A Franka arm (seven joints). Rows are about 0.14 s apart.
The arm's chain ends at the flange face. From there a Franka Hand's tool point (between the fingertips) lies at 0.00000 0.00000 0.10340 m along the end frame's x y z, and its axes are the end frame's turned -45 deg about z.
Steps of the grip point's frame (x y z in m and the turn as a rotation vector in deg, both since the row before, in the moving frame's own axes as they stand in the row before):
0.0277 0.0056 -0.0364 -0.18 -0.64 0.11
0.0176 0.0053 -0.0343 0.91 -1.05 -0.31
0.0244 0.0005 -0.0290 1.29 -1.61 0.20
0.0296 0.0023 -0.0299 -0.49 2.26 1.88
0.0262 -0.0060 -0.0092 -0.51 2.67 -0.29
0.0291 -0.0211 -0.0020 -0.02 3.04 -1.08
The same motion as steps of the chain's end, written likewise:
0.0241 -0.0167 -0.0364 -0.58 -0.33 0.11
0.0187 -0.0089 -0.0343 -0.10 -1.39 -0.31
0.0213 -0.0173 -0.0289 -0.23 -2.05 0.20
0.0190 -0.0171 -0.0298 1.25 1.94 1.88
0.0102 -0.0200 -0.0091 1.53 2.25 -0.29
0.0018 -0.0316 -0.0019 2.14 2.16 -1.08

